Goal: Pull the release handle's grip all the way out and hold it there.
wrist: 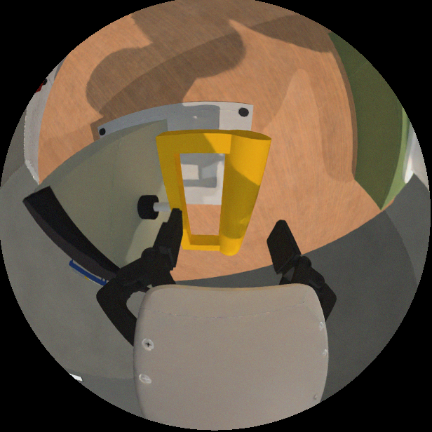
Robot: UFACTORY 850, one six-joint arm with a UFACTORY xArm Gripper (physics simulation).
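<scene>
The release handle's yellow grip (245, 185) is a rectangular loop with a thick round bar on its right side. A short metal rod (162, 206) with a black collar (148, 207) joins it to the grey-green housing (100, 185) on the left. My gripper (229, 226) is open and empty. Its left finger is close to the lower left side of the grip, and whether they touch I cannot tell. Its right finger stands apart, to the lower right of the round bar. The lower end of the grip shows between the fingertips in the view.
A light metal base plate (232, 116) with dark bolts lies on the wooden table (300, 150) behind the grip. A green block (377, 120) stands at the right. A white object (37, 130) is at the left edge. A blue item (87, 273) shows at the lower left.
</scene>
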